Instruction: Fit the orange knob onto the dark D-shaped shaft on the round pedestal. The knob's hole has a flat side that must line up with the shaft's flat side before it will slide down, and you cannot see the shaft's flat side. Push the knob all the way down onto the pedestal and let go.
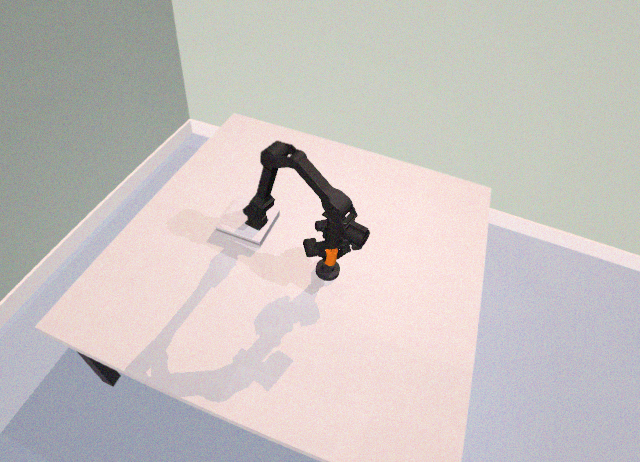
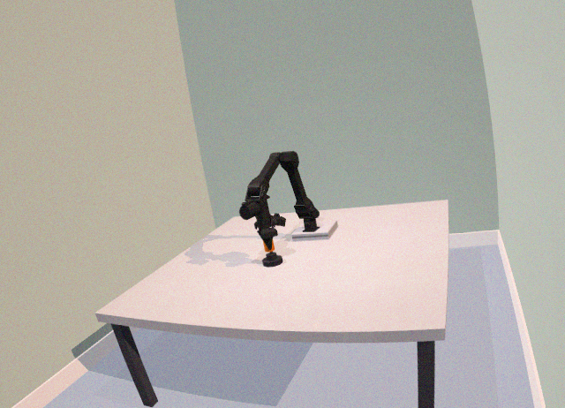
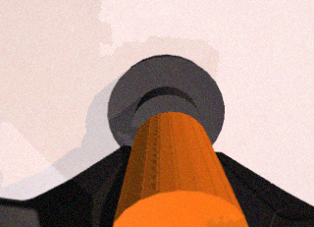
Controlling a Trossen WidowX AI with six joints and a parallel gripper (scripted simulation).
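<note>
Now: gripper tip 2 cm below the orange knob. From my gripper tip the other things lie so: round pedestal: 4 cm below.
</note>
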